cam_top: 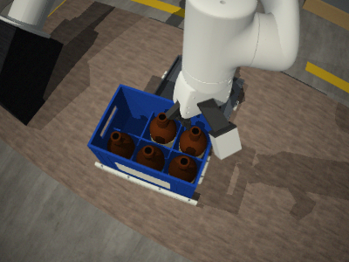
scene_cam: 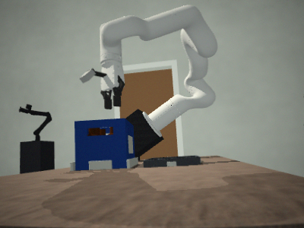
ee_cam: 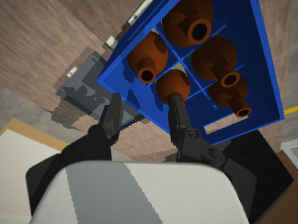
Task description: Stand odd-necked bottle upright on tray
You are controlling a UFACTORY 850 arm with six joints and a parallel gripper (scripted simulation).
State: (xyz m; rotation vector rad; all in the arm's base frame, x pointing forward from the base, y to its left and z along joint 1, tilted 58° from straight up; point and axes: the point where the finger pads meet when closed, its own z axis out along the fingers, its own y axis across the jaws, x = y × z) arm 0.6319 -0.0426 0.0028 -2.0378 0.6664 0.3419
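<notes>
My gripper is now 160 mm above the blue crate, 80 mm past it and 50 mm to the left of it. From my hand the other things lie so: dark grey tray: 230 mm below, 210 mm to the left, 80 mm behind.
</notes>
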